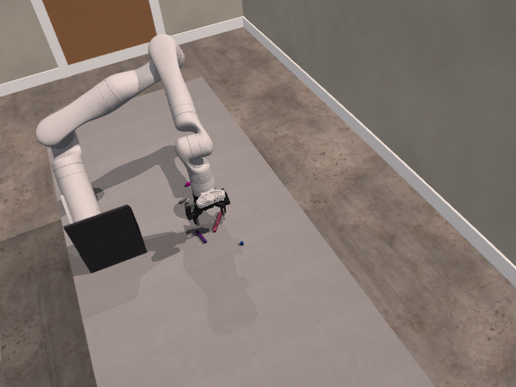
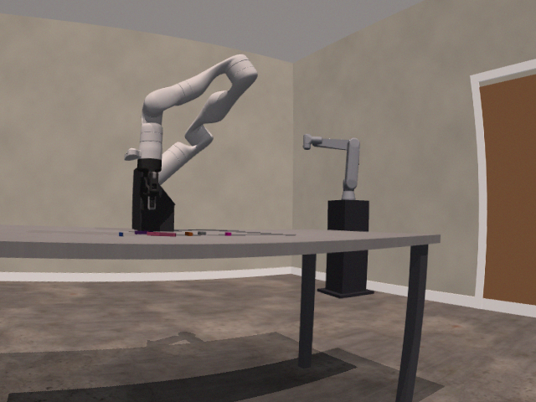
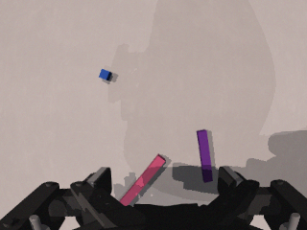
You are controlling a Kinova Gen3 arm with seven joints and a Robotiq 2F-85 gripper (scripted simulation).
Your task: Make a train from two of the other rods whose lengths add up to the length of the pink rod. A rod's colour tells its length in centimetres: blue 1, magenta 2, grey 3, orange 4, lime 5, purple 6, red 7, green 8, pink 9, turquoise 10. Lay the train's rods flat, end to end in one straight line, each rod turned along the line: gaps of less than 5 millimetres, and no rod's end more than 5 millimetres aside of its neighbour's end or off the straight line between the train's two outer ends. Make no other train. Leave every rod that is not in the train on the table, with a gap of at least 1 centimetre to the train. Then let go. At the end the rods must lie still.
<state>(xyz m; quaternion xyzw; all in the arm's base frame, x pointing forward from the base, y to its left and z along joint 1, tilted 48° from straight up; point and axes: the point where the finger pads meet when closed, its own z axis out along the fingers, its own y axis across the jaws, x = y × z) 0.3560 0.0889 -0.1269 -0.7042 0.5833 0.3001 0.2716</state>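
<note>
Now: hand 70 mm past the grey rod, 190 mm to the right of it and 70 mm above it. The rest, counted from my hand: purple rod (40 mm behind, 10 mm to the right, 70 mm below); blue rod (80 mm ahead, 80 mm to the right, 70 mm below); pink rod (30 mm ahead, 40 mm to the left, 70 mm below).
</note>
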